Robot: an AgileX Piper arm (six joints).
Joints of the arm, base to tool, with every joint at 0 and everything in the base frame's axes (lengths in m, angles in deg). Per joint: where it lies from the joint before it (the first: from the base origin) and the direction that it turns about. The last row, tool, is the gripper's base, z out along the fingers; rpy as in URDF.
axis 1: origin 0.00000 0.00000 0.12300 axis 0 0 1
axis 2: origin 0.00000 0.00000 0.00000 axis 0 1 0
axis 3: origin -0.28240 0.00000 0.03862 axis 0 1 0
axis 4: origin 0.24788 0.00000 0.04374 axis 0.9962 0 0.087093
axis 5: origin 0.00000 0.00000 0.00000 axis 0 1 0
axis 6: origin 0.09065 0.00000 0.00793 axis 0.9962 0 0.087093
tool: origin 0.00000 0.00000 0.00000 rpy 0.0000 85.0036 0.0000
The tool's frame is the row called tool.
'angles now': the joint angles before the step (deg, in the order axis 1, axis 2, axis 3, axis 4, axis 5, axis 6). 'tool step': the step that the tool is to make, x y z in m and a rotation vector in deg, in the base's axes. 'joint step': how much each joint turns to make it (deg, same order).
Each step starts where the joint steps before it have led.
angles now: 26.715, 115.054, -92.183, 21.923, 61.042, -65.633
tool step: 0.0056, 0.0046, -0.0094, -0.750, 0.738, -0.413
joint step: 0.312, 2.179, -1.513, -0.568, 0.015, 0.982
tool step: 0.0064, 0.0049, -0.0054, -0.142, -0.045, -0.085
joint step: 0.234, 1.947, -2.034, -0.241, -0.022, 0.418
